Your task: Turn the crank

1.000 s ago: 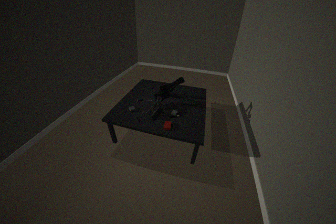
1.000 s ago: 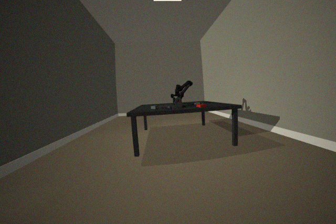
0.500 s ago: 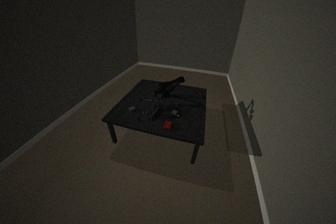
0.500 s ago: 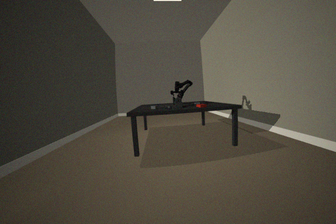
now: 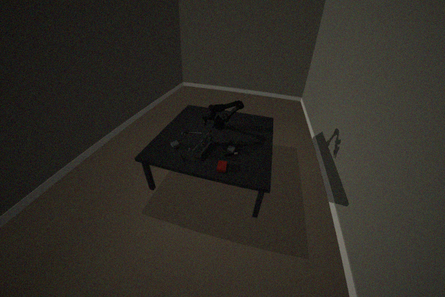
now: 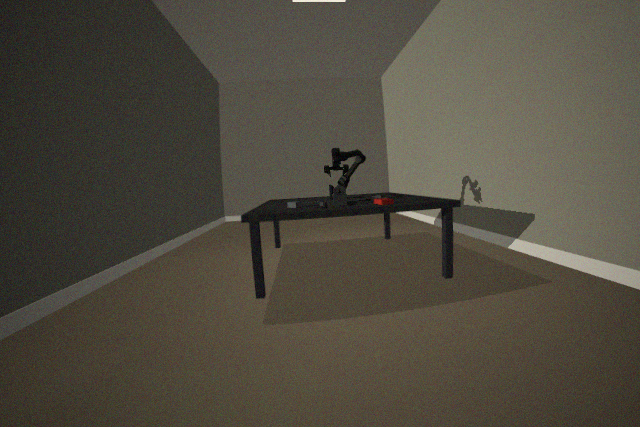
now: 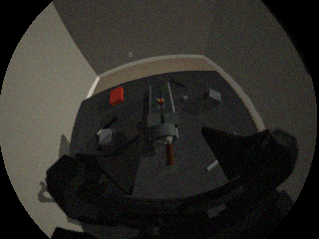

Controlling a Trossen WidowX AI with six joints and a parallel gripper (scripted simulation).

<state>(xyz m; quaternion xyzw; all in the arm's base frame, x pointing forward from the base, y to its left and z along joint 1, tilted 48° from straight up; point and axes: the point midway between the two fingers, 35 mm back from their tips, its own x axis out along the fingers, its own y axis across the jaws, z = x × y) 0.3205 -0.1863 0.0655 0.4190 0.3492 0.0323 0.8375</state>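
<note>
My gripper tip is now 80 mm above the crank handle, 30 mm past it and 10 mm to the right of it. Round my gripper tip: red pointer: 140 mm ahead, 110 mm below, 20 mm to the right.
</note>
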